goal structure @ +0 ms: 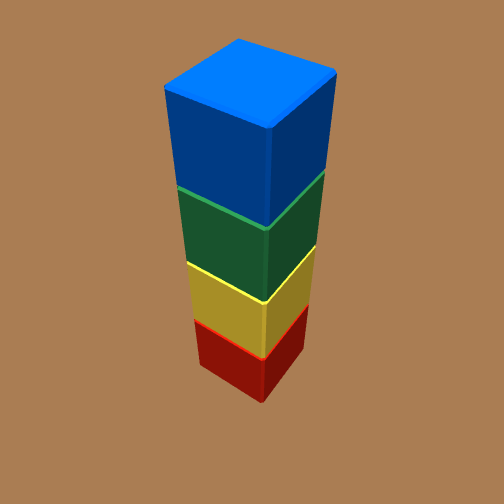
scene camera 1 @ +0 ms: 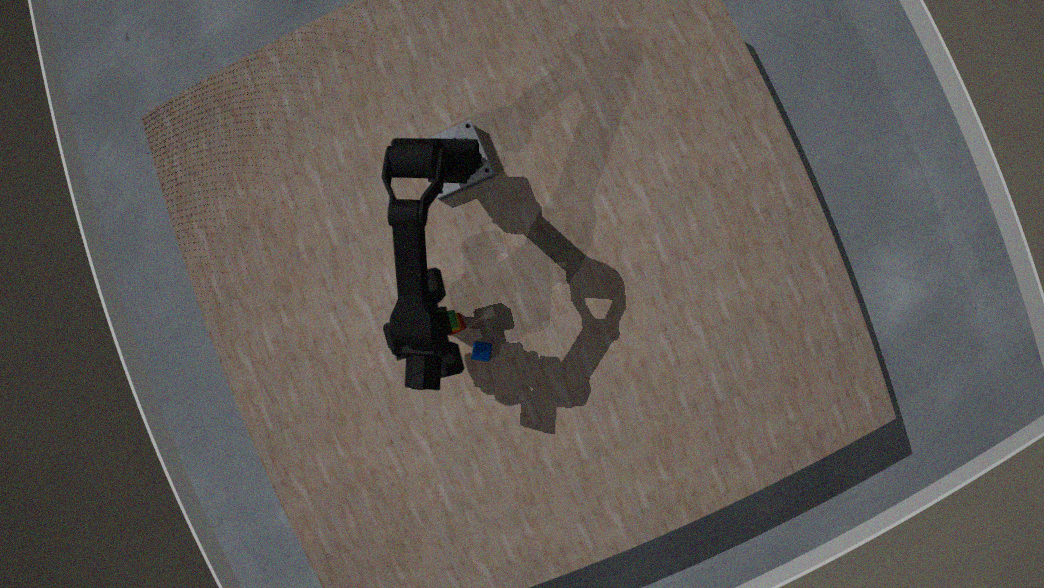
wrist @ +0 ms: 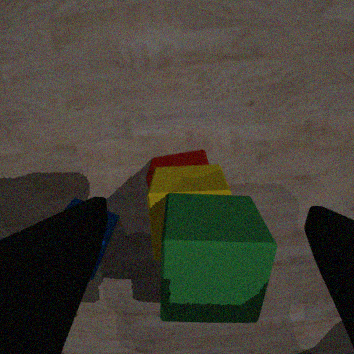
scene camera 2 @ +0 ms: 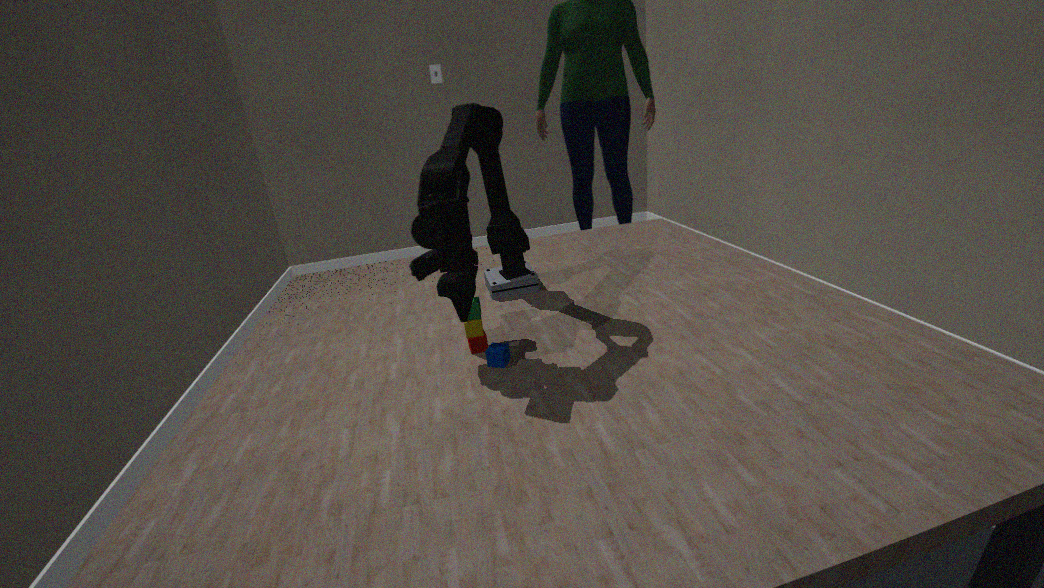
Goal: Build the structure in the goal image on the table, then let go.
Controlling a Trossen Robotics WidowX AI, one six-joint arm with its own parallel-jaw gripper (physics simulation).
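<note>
A red cube (scene camera 2: 477, 344) (wrist: 180, 159) stands on the table with a yellow cube (scene camera 2: 474, 328) (wrist: 191, 178) on top of it. A green cube (scene camera 1: 453, 320) (scene camera 2: 475, 309) (wrist: 217, 270) sits on the yellow one, making an upright stack of three with slightly offset edges. A blue cube (scene camera 1: 482, 351) (scene camera 2: 498, 354) (wrist: 110, 225) lies on the table beside the stack, apart from it; in the wrist view a finger covers part of it. My gripper (wrist: 208, 213) is open, with its fingers on either side of the green cube and a gap at each side. The arm hides part of the stack in scene camera 1.
The arm's grey base plate (scene camera 1: 460, 193) (scene camera 2: 513, 289) is fixed to the wooden table (scene camera 1: 694, 328) (scene camera 2: 657, 452) behind the stack. The arm's shadow falls over the table around the blue cube. A person (scene camera 2: 595, 58) in a green top stands beyond the table's far edge.
</note>
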